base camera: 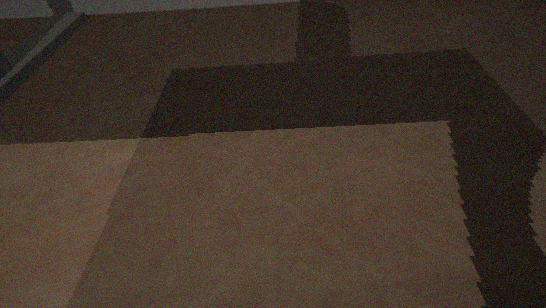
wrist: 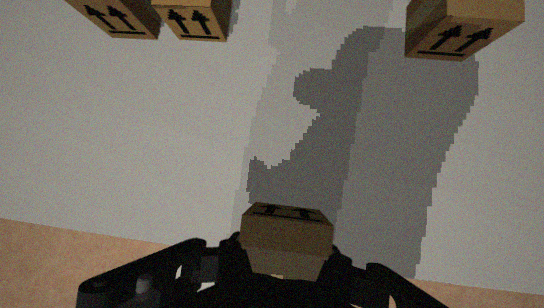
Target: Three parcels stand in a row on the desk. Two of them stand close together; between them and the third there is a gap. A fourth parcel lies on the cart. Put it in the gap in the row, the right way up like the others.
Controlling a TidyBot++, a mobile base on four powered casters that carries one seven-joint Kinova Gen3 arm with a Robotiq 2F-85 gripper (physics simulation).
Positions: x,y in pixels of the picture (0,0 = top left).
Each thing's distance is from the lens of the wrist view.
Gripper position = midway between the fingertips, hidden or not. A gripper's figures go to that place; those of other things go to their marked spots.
my gripper (wrist: 283,243): 17 cm
grey desk (wrist: 421,165): 25 cm
